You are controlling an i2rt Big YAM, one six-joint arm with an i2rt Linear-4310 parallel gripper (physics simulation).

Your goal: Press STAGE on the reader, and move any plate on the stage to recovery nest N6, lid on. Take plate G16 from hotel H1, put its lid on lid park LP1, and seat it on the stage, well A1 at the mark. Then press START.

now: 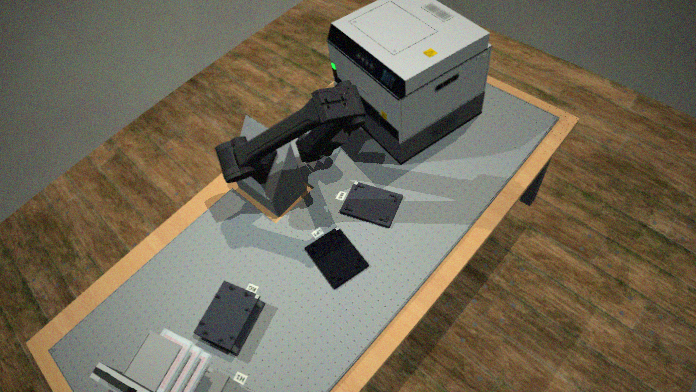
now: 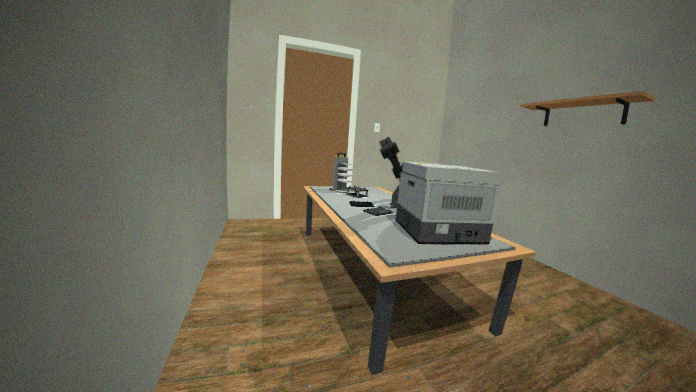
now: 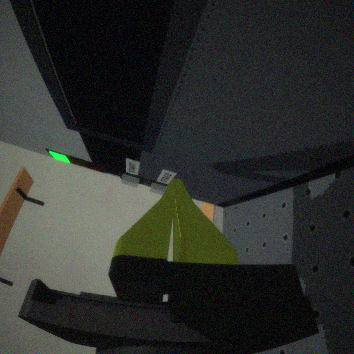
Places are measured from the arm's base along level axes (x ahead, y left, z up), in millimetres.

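Where they show: gripper, between the fingertips: [image 3: 175,184]; arm's base, origin of its link: [image 1: 262,160].
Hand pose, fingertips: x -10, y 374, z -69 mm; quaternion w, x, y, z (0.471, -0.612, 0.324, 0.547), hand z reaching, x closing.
Note:
Things, the pixels of their centre, and the offset from my fingertips. "spot": a spot on its surface instead.
- reader, middle of its body: [image 1: 407,72] [image 2: 442,199] dy +178, dx +122, dz +92 mm
- Hotel H1, a spot on its surface: [image 2: 341,173] spot: dy -939, dx +362, dz +82 mm
- Flat dark nest N6, middle of its body: [image 1: 371,203] [image 2: 378,210] dy -213, dx +301, dz -73 mm
- lid park LP1, middle of its body: [image 1: 336,256] [image 2: 361,203] dy -416, dx +345, dz -72 mm
The reader [image 1: 425,30] [image 2: 450,195] [image 3: 110,65] is a large grey box with a dark base. Its status light [image 3: 59,156] is green. Two small buttons [image 3: 130,179] [image 3: 159,187] with label tags stick out at its front edge; I cannot read the tags. My gripper [image 3: 175,184] is shut and empty, its green tips close to the right-hand button; I cannot tell if they touch. No extended stage shows. Hotel H1 [image 2: 341,172] holds plates at the far end. Flat dark nest N6 [image 1: 372,204] and lid park LP1 [image 1: 337,258] lie mid-table, with no plate or lid visible on them.
A raised dark stand [image 1: 227,317] is between LP1 and the hotel. The arm's base block [image 1: 275,185] is at the table edge beside the reader. The reader's body stands tall close to the arm. A wall shelf [image 2: 590,101] [image 3: 14,205] shows behind.

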